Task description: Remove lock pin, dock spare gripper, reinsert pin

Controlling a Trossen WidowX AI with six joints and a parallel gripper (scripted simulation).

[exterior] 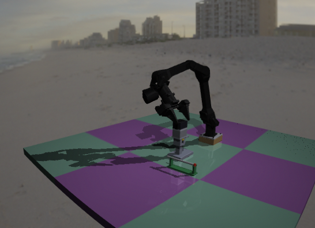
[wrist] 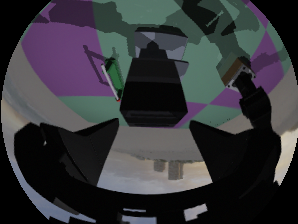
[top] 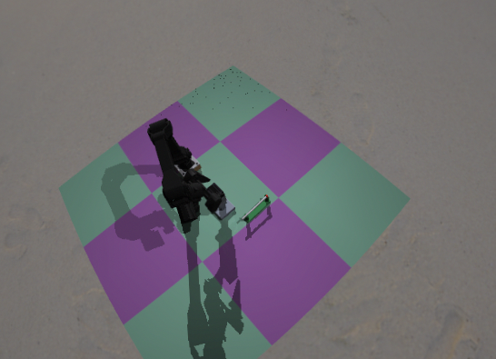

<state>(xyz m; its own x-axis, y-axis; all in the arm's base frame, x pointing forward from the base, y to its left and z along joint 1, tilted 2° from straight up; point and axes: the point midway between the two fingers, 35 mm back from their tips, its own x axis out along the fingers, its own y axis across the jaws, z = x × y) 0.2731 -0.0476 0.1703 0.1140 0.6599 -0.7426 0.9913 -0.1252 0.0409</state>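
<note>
Right now the spare gripper is 2 cm to the right of my gripper tip and 5 cm below it. Also, from my gripper tip: green cradle: 13 cm ahead, 7 cm to the left, 15 cm below; grey mount: 1 cm to the right, 12 cm below.
</note>
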